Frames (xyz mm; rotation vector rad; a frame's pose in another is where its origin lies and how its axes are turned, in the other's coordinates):
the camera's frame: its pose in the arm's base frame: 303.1 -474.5 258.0 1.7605 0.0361 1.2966
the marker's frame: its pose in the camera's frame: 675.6 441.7 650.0 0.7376 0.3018 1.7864
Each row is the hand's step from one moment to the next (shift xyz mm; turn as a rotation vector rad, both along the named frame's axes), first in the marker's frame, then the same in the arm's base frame.
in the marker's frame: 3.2 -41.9 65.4 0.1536 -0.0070 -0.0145
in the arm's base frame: 50.7 13.7 57.3 -0.0545 -0.1236 0.0749
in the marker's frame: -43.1 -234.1 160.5 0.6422 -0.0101 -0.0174
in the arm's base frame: 106.7 146.9 222.4 -0.1827 -0.5311 0.3120
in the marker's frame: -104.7 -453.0 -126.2 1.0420 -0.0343 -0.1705
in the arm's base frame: -197.8 343.1 274.3 -0.4342 -0.8388 0.4732
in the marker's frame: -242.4 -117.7 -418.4 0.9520 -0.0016 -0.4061
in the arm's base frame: -358.1 305.7 -161.2 -0.6245 -0.7588 0.3247
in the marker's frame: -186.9 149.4 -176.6 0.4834 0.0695 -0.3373
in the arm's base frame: -82.9 92.9 -270.1 -0.4236 -0.4108 0.0642
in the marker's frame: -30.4 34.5 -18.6 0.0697 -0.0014 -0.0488
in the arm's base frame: -1.6 8.7 -48.8 -0.0639 -0.0531 0.0184
